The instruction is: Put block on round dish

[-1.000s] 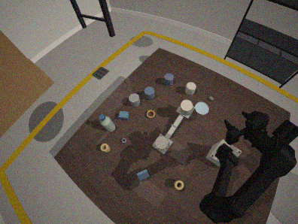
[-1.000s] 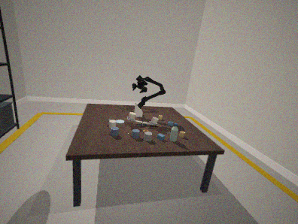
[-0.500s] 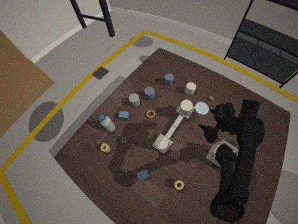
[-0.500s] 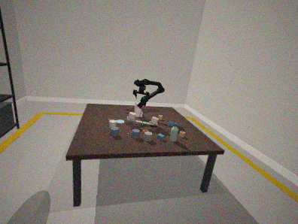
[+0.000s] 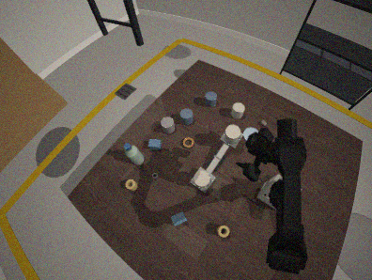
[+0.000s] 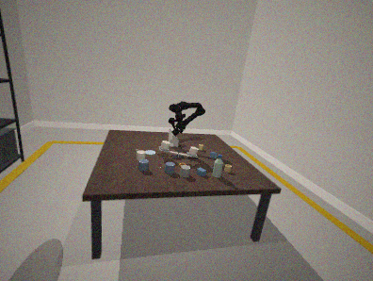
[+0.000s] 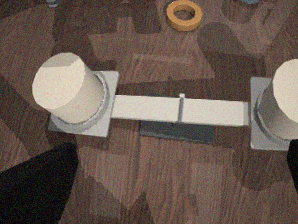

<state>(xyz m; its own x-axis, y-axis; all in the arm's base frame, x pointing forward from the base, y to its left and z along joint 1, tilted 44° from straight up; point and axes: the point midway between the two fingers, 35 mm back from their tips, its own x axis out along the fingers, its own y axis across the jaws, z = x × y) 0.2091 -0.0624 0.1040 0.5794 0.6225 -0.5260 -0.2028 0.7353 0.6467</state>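
Now: the cream cup 170 mm below my gripper tip, 150 mm to the left of it and 70 mm ahead of it. From my gripper tip the other things lie so: round light-blue dish (250 mm to the right, 220 mm below, 20 mm ahead).
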